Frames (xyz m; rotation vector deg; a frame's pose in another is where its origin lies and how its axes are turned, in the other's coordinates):
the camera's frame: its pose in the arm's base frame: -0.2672 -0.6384 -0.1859 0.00 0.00 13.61
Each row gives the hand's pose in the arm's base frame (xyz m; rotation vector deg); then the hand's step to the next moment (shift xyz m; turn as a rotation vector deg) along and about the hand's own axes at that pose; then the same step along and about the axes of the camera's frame.
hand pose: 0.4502 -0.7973 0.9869 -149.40 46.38 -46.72
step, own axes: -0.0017 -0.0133 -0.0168 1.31 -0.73 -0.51
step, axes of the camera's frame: -0.0030 0.0109 0.0183 0.82 -0.45 1.28
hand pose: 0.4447 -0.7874 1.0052 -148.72 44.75 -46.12
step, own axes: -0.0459 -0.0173 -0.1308 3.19 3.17 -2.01
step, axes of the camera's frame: -0.0942 0.0471 0.0918 -1.36 -4.47 1.56
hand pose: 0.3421 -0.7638 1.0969 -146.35 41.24 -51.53
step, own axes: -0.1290 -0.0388 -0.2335 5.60 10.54 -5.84
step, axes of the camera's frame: -0.2029 0.1218 0.1291 -6.58 -11.34 2.15
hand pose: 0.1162 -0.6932 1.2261 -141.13 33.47 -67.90
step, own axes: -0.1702 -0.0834 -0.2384 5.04 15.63 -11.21
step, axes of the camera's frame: -0.2311 0.1860 0.0690 -13.22 -14.63 2.57
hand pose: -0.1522 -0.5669 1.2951 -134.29 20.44 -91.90
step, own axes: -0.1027 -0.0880 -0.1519 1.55 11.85 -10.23
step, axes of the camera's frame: -0.1446 0.1429 -0.0045 -12.22 -9.89 0.58
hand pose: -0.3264 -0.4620 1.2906 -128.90 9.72 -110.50
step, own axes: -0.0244 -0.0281 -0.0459 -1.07 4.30 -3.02
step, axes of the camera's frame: -0.0415 0.0406 -0.0111 -3.93 -3.34 -1.47
